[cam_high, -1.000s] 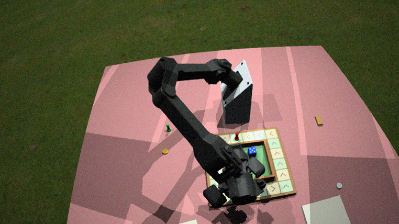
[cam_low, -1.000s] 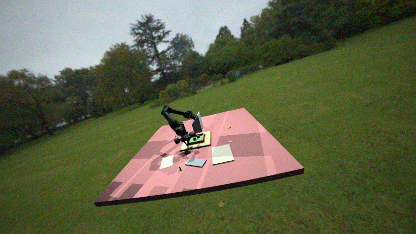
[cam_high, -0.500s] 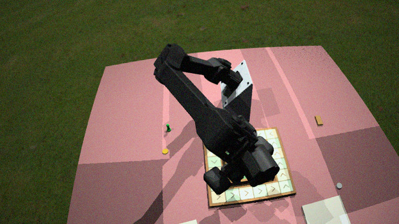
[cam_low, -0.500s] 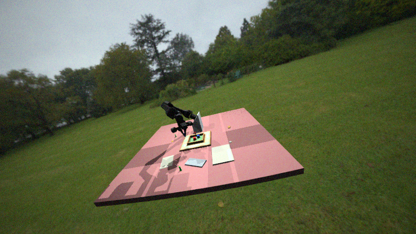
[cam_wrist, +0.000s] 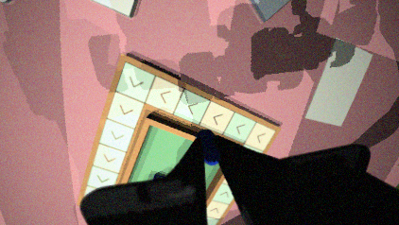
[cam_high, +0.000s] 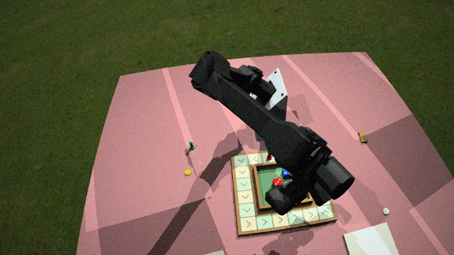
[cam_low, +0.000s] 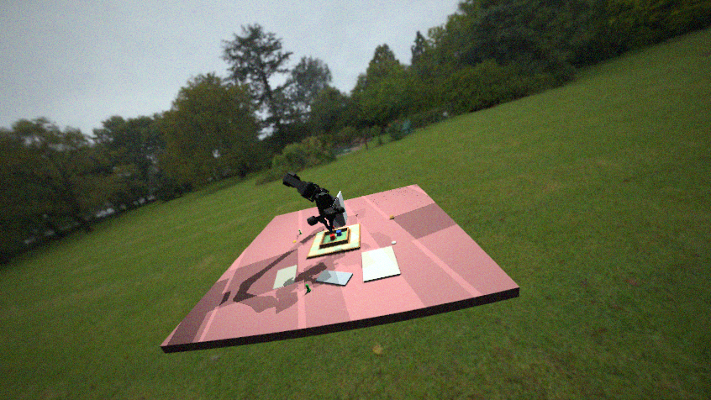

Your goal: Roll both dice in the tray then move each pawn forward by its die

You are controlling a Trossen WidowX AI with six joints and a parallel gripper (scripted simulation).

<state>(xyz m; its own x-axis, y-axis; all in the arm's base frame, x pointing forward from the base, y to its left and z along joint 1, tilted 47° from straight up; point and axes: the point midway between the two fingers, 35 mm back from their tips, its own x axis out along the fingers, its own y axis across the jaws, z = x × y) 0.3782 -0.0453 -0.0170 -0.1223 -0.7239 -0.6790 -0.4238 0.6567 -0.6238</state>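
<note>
Now: gripper tip 11 cm past the green sunken tray and 11 cm above it. Round my gripper tip: blue pawn (1 cm above); then white disc (29 cm to the left, 12 cm below, 7 cm ahead); then red pawn (22 cm behind, 9 cm below, 2 cm to the right).
</note>
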